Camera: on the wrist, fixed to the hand. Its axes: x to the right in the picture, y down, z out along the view.
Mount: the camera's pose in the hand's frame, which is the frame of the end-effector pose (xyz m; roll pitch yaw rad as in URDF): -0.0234 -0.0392 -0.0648 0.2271 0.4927 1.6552
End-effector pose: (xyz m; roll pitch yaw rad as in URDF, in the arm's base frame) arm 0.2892 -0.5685 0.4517 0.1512 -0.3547 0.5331
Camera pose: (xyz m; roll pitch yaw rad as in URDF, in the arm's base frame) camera 0.3060 -0.5923 0.3780 -0.1635 0.3472 2.0541
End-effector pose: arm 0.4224 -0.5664 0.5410 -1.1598 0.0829 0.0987
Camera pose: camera 0.4074 -0.6433 0.5529 2.2450 1.3929 -2.5554
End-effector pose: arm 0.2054 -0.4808 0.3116 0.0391 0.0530 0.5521
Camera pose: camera 0.2017 -0.5261 0.2466 0.2821 0.4487 2.2312
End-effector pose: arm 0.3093 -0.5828 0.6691 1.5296 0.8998 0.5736
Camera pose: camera 0.2353 -0.5554 0.6614 1.3536 -0.6329 1.2564
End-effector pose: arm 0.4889 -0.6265 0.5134 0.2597 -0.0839 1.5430
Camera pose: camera 0.5097 -0.6443 0.4390 0.1187 0.2394 -3.1132
